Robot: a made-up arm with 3 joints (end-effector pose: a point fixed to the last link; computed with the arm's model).
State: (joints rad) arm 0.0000 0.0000 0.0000
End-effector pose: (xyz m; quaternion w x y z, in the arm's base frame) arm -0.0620 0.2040 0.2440 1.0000 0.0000 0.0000 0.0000
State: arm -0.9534 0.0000 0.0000
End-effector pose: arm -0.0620 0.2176 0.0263 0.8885 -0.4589 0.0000 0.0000
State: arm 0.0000 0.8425 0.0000
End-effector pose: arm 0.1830 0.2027 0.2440 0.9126 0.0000 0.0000 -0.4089
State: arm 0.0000 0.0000 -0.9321
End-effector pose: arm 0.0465 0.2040 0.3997 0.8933 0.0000 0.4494 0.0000
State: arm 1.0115 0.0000 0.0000
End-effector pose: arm -0.0620 0.0048 0.3596 0.8748 0.4845 0.0000 0.0000
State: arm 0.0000 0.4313 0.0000
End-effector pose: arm 0.0636 0.2295 0.2440 0.9768 0.0000 0.0000 -0.2140
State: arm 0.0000 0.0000 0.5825
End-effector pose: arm -0.0440 0.2040 0.1241 0.9579 0.0000 -0.2871 0.0000
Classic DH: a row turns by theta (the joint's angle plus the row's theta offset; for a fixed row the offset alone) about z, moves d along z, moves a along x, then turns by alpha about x. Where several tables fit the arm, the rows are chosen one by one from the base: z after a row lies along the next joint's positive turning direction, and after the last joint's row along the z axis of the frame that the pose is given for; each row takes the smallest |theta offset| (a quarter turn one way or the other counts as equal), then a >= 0, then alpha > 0; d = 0 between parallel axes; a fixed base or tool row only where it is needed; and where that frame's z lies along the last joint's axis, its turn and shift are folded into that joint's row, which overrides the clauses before.
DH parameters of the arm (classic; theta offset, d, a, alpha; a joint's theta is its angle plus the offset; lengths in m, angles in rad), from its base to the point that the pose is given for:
base (fixed): 1.5708 0.122 0 1.5708
joint 1: 0 0.059 -0.07 1.5708
joint 2: 1.5708 -0.092 0.088 -1.5708
joint 3: 0 -0.274 -0.209 -1.5708
tool (fixed): 0 0.03 0 0

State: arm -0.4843 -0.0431 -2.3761
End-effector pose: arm 0.3064 0.2904 0.2124 0.3577 -0.1089 0.9023 -0.2146
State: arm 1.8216 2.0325 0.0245
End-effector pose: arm 0.3585 -0.0926 0.0125 0.3310 0.4096 0.6676 -0.5263
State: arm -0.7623 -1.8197 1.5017
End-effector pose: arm -0.2173 -0.1479 0.1050 0.6169 0.3330 -0.1741 0.6915
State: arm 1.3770 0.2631 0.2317
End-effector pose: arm 0.0122 -0.0282 0.3582 0.7700 0.6140 -0.0057 -0.1734
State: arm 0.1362 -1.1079 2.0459
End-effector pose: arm -0.1161 0.2056 0.0416 0.4114 0.4782 -0.7429 0.2240
